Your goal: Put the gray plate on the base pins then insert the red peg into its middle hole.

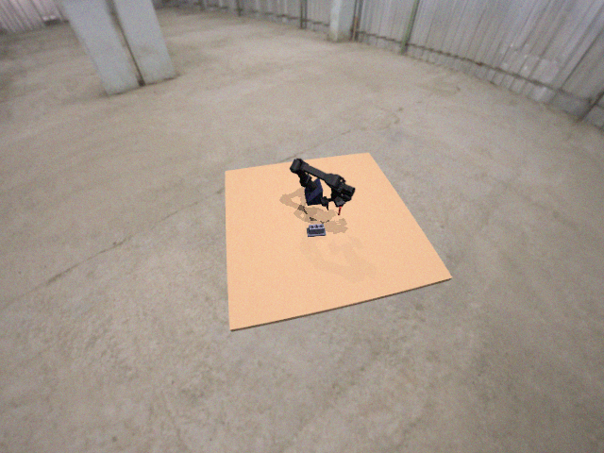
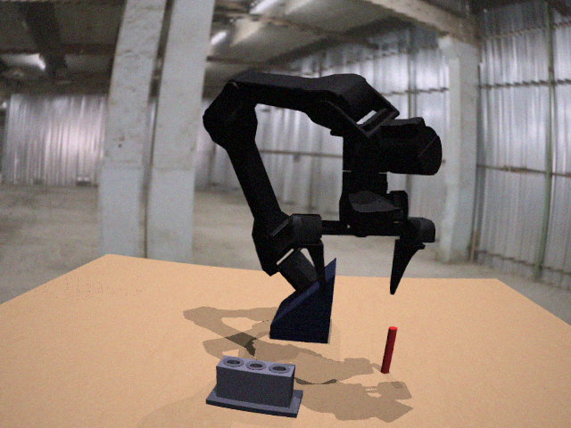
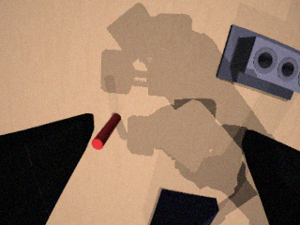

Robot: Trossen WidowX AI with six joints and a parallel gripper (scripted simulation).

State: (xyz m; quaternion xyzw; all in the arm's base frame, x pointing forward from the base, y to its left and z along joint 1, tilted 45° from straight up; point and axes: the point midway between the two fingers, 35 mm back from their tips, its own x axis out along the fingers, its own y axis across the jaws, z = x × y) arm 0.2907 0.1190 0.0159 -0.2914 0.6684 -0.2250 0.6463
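My gripper tip is now 110 mm above the red peg, 70 mm to the right of it and 70 mm past it. Also, from my gripper tip: gray plate 120 mm to the right, 110 mm below, 50 mm ahead; base 140 mm below, 120 mm to the right, 50 mm ahead.
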